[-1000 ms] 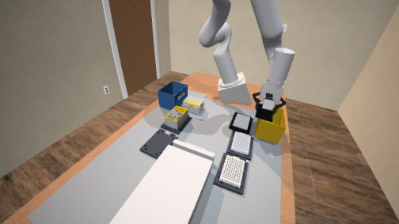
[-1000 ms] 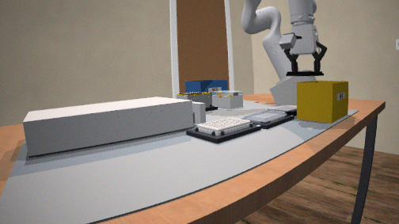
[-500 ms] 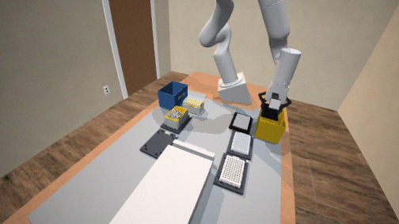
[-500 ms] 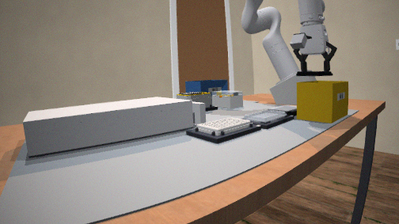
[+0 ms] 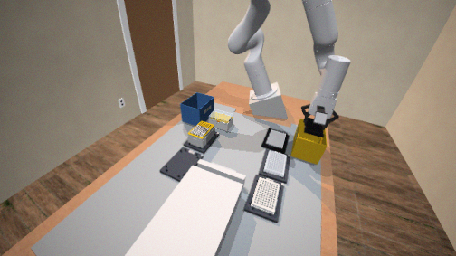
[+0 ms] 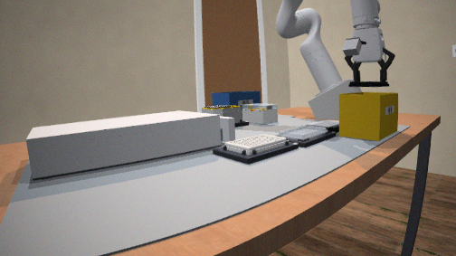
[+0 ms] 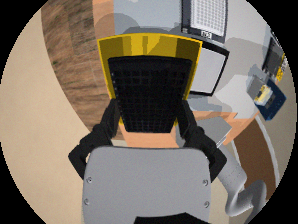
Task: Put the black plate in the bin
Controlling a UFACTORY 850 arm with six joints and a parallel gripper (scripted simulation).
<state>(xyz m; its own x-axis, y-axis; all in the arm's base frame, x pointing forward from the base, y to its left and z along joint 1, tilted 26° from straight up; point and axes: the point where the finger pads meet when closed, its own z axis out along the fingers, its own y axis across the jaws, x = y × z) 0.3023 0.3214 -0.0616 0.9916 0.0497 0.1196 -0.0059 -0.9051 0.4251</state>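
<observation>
The black plate lies 10 mm below my hand. Round my hand: white plate: 350 mm ahead, 140 mm below, 130 mm to the right; yellow-topped tip box: 520 mm to the right, 170 mm ahead, 100 mm below; yellow waste bin W1: 120 mm below.
</observation>
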